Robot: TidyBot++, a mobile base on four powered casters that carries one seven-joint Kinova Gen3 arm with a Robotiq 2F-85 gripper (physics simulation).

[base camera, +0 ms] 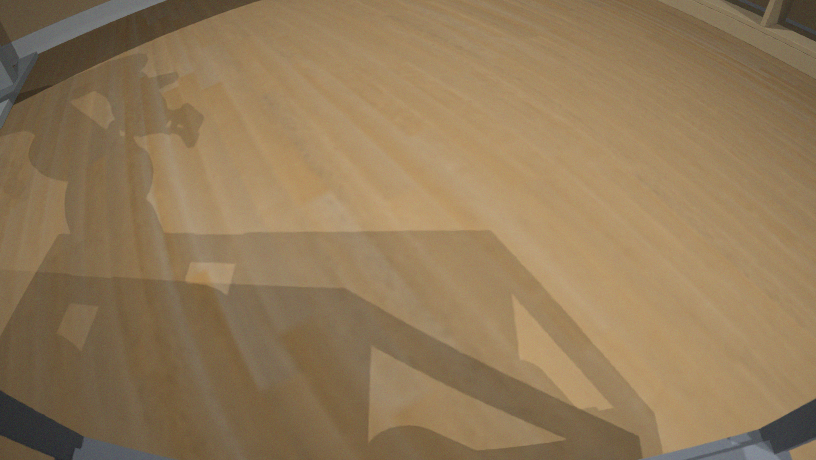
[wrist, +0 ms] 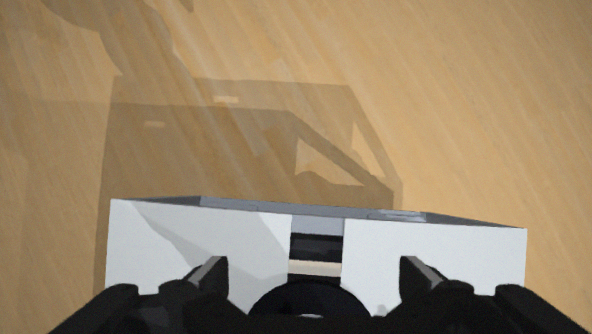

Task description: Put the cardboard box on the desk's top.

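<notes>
My gripper is open, its two black fingers wide apart with nothing between them. It hangs over the white top of my own base in the wrist view. The cardboard box and the desk's top do not show clearly in either view. My gripper does not show in the base camera view, though shadows of my arm and base lie on the wooden floor.
In the base camera view, a light wooden frame runs along the top right. A pale strip edges the floor at the top left. A grey object, cut off and hard to identify, stands at the left edge.
</notes>
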